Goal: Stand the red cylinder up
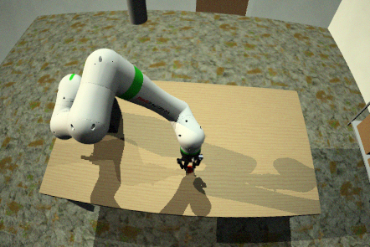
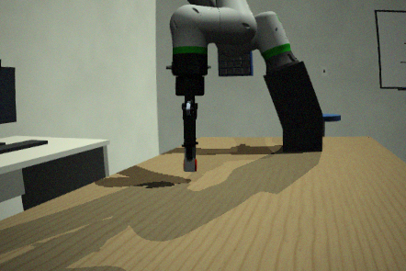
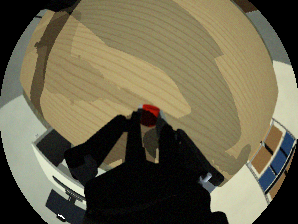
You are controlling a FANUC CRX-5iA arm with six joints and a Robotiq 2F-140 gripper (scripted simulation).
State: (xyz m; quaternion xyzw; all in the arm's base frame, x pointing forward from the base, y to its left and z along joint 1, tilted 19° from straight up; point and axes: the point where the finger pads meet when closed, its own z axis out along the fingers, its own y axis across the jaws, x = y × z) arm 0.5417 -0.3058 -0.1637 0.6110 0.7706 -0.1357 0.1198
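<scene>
Now: the red short cylinder 2 cm below my hand.
</scene>
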